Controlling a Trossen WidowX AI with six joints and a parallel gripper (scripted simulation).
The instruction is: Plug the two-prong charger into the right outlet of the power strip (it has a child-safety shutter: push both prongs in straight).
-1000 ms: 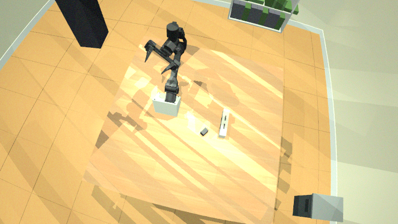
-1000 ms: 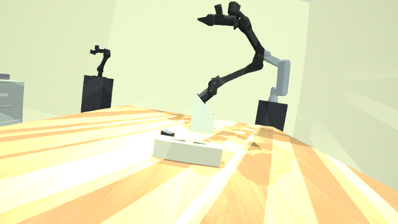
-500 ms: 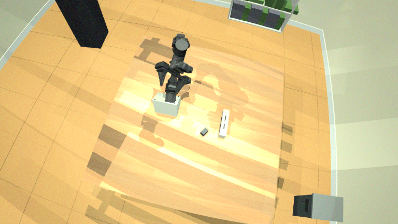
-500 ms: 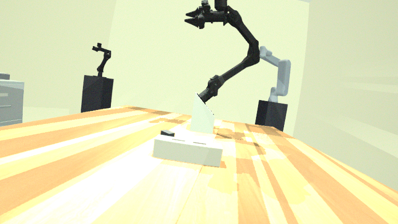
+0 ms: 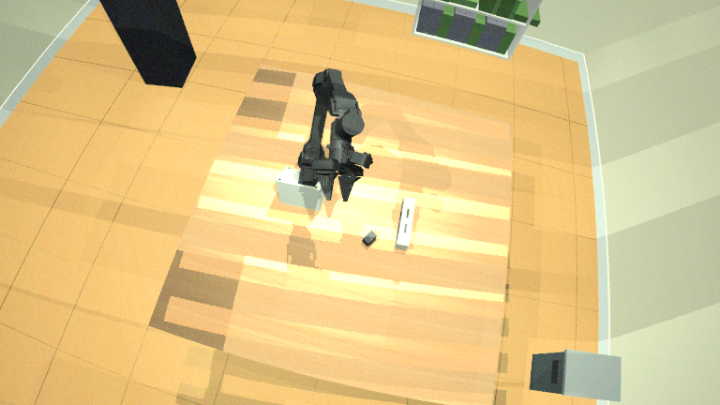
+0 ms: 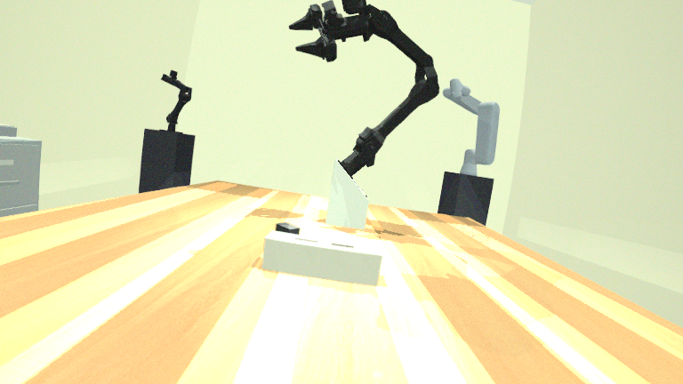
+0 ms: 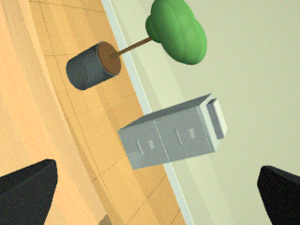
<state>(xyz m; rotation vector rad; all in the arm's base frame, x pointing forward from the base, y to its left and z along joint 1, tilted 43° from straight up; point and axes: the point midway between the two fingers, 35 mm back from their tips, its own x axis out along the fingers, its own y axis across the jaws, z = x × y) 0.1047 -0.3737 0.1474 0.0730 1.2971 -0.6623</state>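
My gripper tip is now 490 mm above the two-prong charger, 140 mm short of it and 90 mm to the right of it.
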